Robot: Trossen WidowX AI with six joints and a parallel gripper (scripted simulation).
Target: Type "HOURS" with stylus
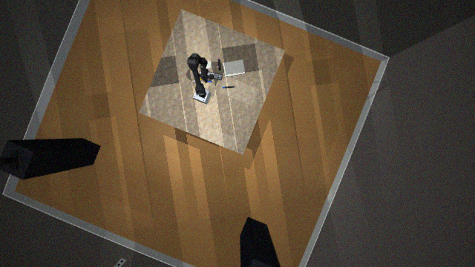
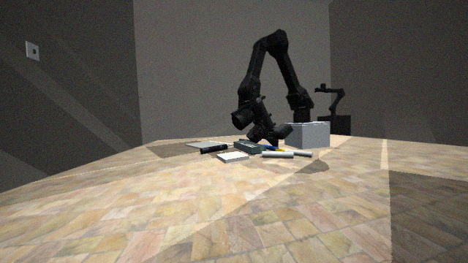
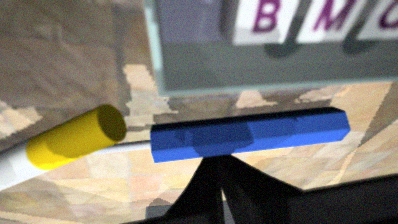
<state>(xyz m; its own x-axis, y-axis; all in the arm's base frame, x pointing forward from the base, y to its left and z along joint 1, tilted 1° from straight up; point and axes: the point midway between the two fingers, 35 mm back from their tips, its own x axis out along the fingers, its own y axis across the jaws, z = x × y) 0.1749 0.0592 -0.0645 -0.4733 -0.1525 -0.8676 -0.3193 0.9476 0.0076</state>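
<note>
Right now my gripper tip is 20 mm short of the blue stylus and 20 mm to the right of it. Also, from my gripper tip: blue-capped pen: 40 mm ahead, 230 mm to the right; yellow-capped white marker: 90 mm to the left; flat pad: 200 mm ahead, 70 mm to the left.
</note>
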